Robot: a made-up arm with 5 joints.
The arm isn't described. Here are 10 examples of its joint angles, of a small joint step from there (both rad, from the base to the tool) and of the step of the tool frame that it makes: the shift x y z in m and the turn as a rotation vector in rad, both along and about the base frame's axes.
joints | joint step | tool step
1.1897 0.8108 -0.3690 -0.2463 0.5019 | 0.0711 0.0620 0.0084 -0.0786 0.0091 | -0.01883 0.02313 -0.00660 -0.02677 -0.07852 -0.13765
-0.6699 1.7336 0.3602 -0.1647 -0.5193 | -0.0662 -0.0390 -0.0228 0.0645 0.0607 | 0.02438 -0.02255 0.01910 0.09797 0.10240 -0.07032
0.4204 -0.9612 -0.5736 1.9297 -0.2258 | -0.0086 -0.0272 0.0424 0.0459 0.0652 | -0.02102 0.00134 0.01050 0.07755 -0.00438 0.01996
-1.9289 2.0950 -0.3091 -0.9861 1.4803 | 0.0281 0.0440 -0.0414 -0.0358 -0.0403 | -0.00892 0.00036 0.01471 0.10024 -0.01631 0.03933
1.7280 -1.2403 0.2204 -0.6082 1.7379 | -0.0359 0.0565 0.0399 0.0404 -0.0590 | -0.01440 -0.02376 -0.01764 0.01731 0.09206 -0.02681
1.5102 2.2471 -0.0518 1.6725 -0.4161 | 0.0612 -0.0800 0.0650 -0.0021 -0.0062 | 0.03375 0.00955 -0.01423 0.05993 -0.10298 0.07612
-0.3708 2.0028 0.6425 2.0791 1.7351 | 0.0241 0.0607 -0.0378 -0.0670 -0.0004 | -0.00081 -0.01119 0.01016 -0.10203 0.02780 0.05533
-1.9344 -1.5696 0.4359 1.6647 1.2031 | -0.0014 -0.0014 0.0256 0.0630 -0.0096 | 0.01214 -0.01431 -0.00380 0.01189 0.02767 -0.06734
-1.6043 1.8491 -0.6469 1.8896 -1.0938 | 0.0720 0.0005 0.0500 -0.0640 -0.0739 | -0.01386 0.01885 0.01788 -0.11086 -0.12464 0.06446
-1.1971 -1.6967 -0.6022 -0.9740 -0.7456 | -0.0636 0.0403 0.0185 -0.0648 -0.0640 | 0.00013 -0.01683 0.02169 -0.05205 0.13156 0.06098
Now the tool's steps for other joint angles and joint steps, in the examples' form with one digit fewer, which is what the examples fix.
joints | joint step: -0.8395 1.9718 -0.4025 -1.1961 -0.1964 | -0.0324 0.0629 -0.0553 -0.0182 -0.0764
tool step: 0.0220 -0.0098 -0.0013 0.0525 0.0560 0.1356
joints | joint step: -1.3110 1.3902 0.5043 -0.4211 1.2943 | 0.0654 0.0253 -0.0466 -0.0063 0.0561
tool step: -0.0216 -0.0040 0.0180 0.0278 -0.0218 0.0159
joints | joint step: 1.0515 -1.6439 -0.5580 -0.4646 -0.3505 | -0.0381 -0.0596 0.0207 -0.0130 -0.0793
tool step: -0.0330 0.0086 0.0014 0.0509 0.1064 0.0690
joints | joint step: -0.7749 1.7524 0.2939 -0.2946 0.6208 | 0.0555 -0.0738 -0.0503 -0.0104 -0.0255
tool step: -0.0155 -0.0424 0.0133 0.0830 -0.0676 0.0053
